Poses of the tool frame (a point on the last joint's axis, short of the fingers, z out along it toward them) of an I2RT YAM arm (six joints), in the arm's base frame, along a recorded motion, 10 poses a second.
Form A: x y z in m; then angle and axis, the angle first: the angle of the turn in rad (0 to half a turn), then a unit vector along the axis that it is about.
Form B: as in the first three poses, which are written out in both.
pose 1, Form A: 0.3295, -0.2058, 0.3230, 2.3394, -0.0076, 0.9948, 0.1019
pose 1, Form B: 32.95, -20.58, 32.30, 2.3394, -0.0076, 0.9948, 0.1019
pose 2, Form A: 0.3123, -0.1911, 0.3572, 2.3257, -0.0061, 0.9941, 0.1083
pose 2, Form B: 31.23, -19.11, 35.72, 2.3257, -0.0061, 0.9941, 0.1083
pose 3, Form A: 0.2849, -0.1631, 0.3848, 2.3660, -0.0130, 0.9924, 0.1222
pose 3, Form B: 28.49, -16.31, 38.48, 2.3660, -0.0130, 0.9924, 0.1222
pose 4, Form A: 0.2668, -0.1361, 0.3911, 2.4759, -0.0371, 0.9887, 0.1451
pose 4, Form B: 26.68, -13.61, 39.11, 2.4759, -0.0371, 0.9887, 0.1451
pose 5, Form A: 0.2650, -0.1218, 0.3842, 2.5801, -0.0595, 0.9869, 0.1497
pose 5, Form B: 26.50, -12.18, 38.42, 2.5801, -0.0595, 0.9869, 0.1497
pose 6, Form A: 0.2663, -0.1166, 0.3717, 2.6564, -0.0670, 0.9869, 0.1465
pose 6, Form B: 26.63, -11.66, 37.17, 2.6564, -0.0670, 0.9869, 0.1465
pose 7, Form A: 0.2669, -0.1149, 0.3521, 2.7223, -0.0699, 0.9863, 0.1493
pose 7, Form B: 26.69, -11.49, 35.21, 2.7223, -0.0699, 0.9863, 0.1493
